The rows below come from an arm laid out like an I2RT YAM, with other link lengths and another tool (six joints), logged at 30 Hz.
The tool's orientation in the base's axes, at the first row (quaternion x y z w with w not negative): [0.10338, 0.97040, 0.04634, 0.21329]
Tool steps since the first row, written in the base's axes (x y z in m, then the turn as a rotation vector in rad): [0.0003, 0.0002, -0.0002, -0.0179, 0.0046, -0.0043]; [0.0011, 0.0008, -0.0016, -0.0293, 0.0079, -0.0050]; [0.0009, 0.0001, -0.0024, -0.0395, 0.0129, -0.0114]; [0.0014, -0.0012, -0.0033, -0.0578, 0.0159, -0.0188]
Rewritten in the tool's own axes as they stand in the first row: [-0.0001, 0.0002, 0.0003, 0.0186, 0.0007, -0.0035]; [-0.0002, 0.0008, 0.0020, 0.0298, 0.0017, -0.0075]; [0.0002, -0.0001, 0.0026, 0.0425, 0.0039, -0.0058]; [-0.0002, -0.0014, 0.0035, 0.0624, 0.0025, -0.0067]
